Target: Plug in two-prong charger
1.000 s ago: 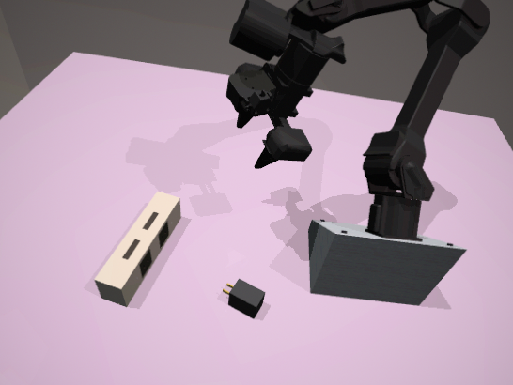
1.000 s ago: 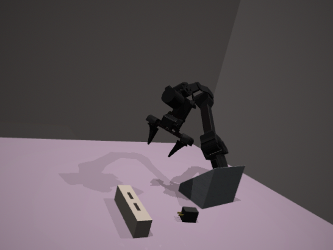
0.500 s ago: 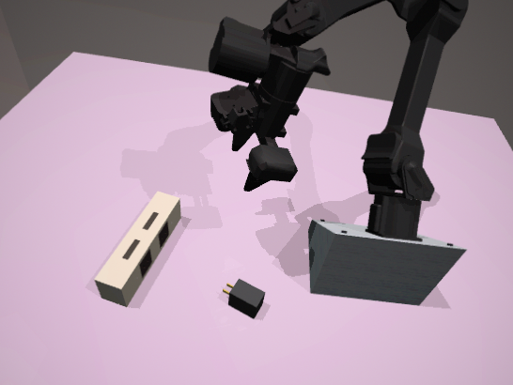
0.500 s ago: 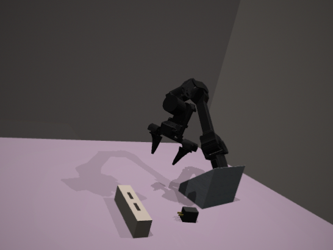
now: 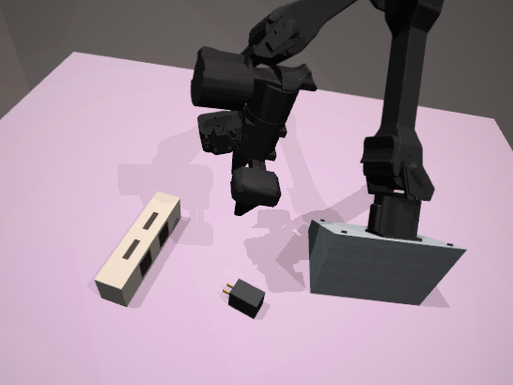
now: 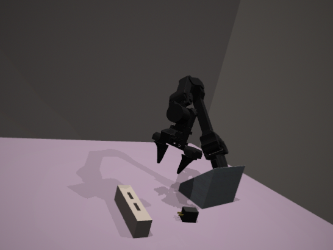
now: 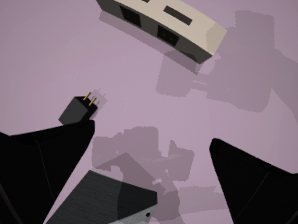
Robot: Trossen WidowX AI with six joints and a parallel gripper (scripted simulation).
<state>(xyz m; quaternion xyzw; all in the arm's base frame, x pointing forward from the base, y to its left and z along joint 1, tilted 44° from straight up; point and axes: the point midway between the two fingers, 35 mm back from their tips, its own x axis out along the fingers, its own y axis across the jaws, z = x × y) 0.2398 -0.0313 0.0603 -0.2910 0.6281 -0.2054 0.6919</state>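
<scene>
Right now my gripper tip is 10 mm past the black two-prong charger, 110 mm to the right of it and 120 mm above it.
</scene>
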